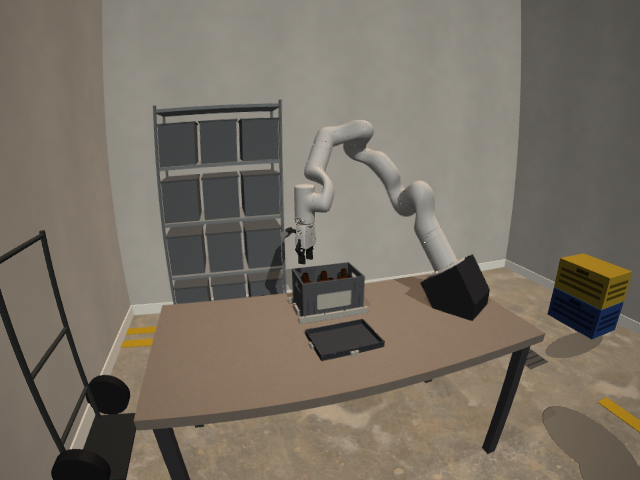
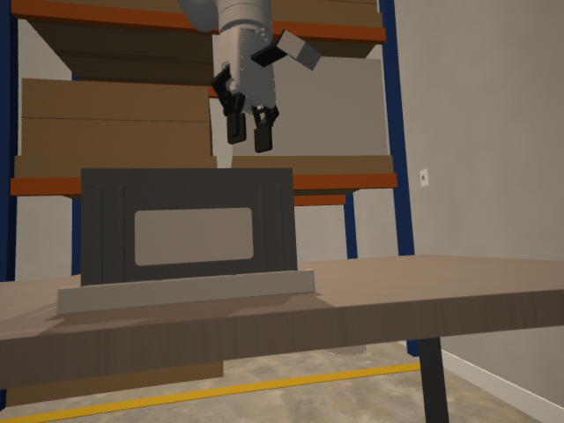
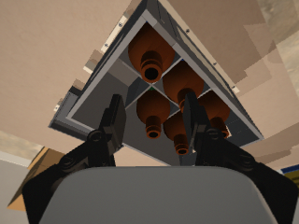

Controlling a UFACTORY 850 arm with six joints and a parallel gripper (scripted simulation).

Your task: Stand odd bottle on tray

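My gripper is now 70 mm past the dark grey crate, 60 mm to the right of it and 150 mm above it. Also, from my hand: black tray 20 mm ahead, 330 mm to the left, 220 mm below; bottle 170 mm behind, 50 mm to the left, 150 mm below.
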